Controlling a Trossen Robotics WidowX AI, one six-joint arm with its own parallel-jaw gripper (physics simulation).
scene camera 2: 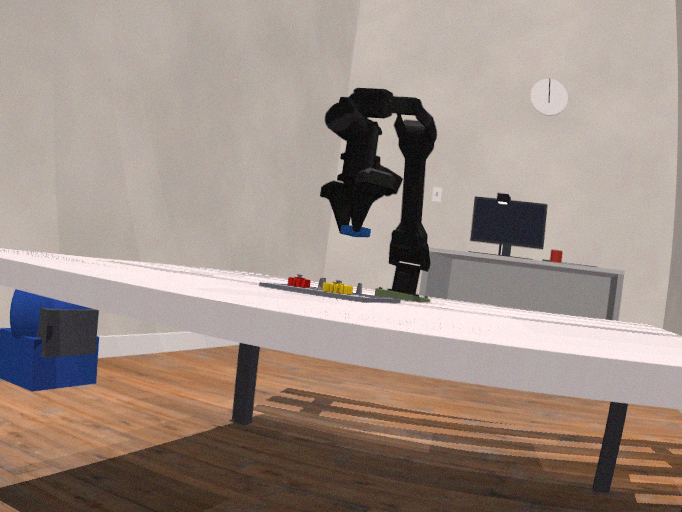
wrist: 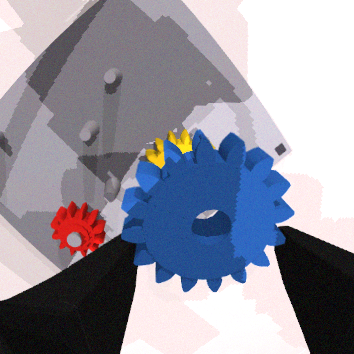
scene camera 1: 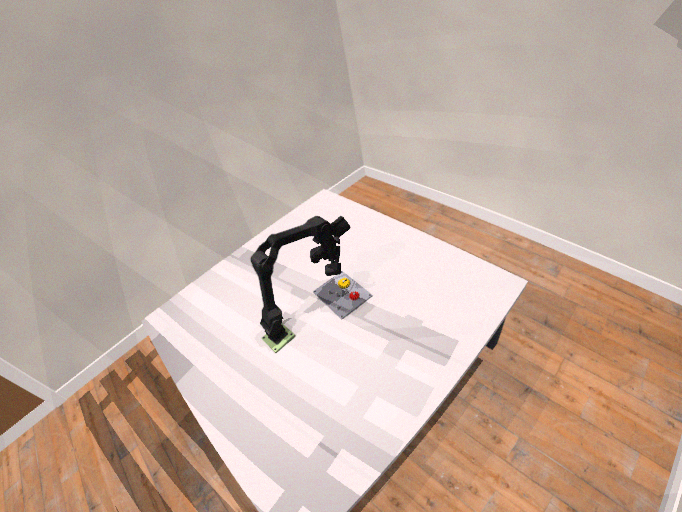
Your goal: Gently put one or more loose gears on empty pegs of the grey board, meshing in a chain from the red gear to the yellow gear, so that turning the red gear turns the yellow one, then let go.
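Frame: origin at the arm's base, x down, y left, z ahead, level; centimetres.
Seen in the pictures: gripper, fingertip midpoint: (scene camera 2: 349, 232) (wrist: 207, 240); arm's base at its link origin: (scene camera 2: 403, 293) (scene camera 1: 278, 335).
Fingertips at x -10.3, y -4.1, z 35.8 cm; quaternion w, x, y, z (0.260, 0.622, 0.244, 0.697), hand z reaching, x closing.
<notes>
Pixels of each thing's top centre, then the offset from my fingertips to it. Level surfaces: height alone.
- blue gear at its top centre: (wrist: 212, 228) (scene camera 2: 356, 226) dx -1.3, dy +0.9, dz -0.9 cm
- grey board at its top centre: (wrist: 103, 164) (scene camera 2: 333, 278) (scene camera 1: 340, 289) dx +8.6, dy -3.1, dz -3.8 cm
- red gear at its top centre: (wrist: 75, 236) (scene camera 2: 299, 277) (scene camera 1: 354, 294) dx +9.1, dy -9.1, dz -2.3 cm
- yellow gear at its top centre: (wrist: 182, 175) (scene camera 2: 338, 282) (scene camera 1: 343, 281) dx +9.0, dy -0.6, dz +0.7 cm
- white table at its surface level: dx +11.6 cm
My gripper (scene camera 2: 352, 228) (wrist: 207, 240) is shut on a blue gear (scene camera 2: 355, 231) (wrist: 190, 235) with a centre hole, held roughly level well above the grey board (scene camera 1: 341, 313) (scene camera 2: 380, 300) (wrist: 165, 45). The red gear (scene camera 1: 354, 295) (scene camera 2: 299, 282) (wrist: 75, 227) sits on a peg of the board. The yellow gear (scene camera 1: 343, 283) (scene camera 2: 337, 288) (wrist: 159, 153) sits on the board apart from the red one, and the blue gear hides most of it in the wrist view. Empty pegs include one between red and yellow (wrist: 112, 188) and two farther off (wrist: 89, 132) (wrist: 112, 77).
The arm's green base plate (scene camera 1: 285, 335) (scene camera 2: 385, 293) stands on the white table (scene camera 1: 440, 264) (scene camera 2: 495, 330) beside the board. Behind the table in scene view 2 are a grey desk (scene camera 2: 528, 289) with a monitor (scene camera 2: 509, 223) and a red cup (scene camera 2: 555, 255).
</notes>
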